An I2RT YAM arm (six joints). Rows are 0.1 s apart.
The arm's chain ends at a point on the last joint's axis. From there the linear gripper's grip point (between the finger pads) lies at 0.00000 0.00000 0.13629 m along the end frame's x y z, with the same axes.
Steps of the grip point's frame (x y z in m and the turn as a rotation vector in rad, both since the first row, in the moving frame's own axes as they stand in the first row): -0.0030 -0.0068 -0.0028 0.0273 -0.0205 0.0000; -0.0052 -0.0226 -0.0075 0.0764 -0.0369 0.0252; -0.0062 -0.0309 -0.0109 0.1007 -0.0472 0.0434; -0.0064 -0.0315 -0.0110 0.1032 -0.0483 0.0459; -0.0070 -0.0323 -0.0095 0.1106 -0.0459 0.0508
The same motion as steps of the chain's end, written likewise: -0.0002 -0.0031 -0.0027 0.0273 -0.0205 0.0000; -0.0003 -0.0121 -0.0070 0.0764 -0.0369 0.0252; -0.0001 -0.0171 -0.0101 0.1007 -0.0472 0.0434; -0.0002 -0.0173 -0.0101 0.1032 -0.0483 0.0459; -0.0011 -0.0171 -0.0085 0.1106 -0.0459 0.0508
